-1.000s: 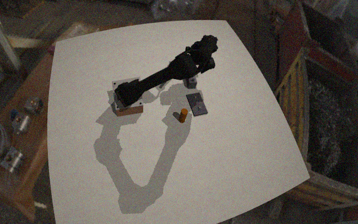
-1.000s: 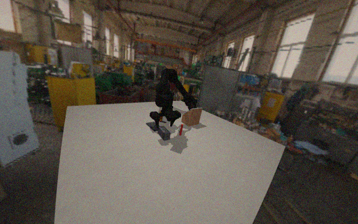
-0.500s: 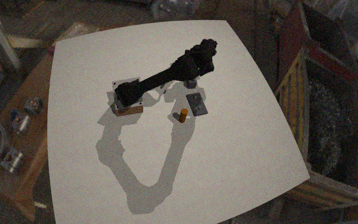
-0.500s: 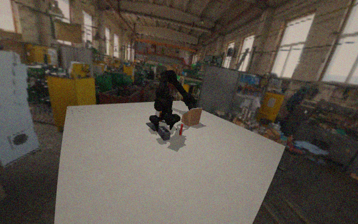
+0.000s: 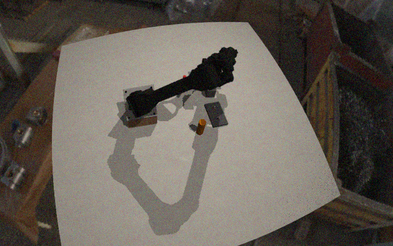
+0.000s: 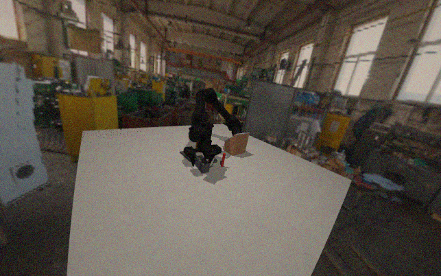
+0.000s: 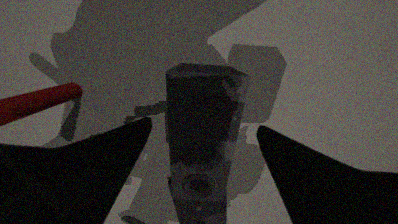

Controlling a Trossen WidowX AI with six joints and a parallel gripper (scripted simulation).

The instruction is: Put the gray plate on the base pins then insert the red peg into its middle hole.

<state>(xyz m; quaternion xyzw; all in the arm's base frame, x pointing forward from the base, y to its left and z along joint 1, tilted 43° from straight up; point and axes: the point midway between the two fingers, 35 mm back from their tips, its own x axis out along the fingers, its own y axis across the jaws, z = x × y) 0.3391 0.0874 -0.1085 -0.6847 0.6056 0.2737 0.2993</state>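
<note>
Now: gripper tip 2 cm below the gray plate. Also, from my gripper tip: orange cylinder (8 cm behind, 22 cm to the right, 2 cm above); then gray base (1 cm ahead, 14 cm to the right, 1 cm below); then red peg (12 cm behind, 2 cm to the left, 2 cm above).
</note>
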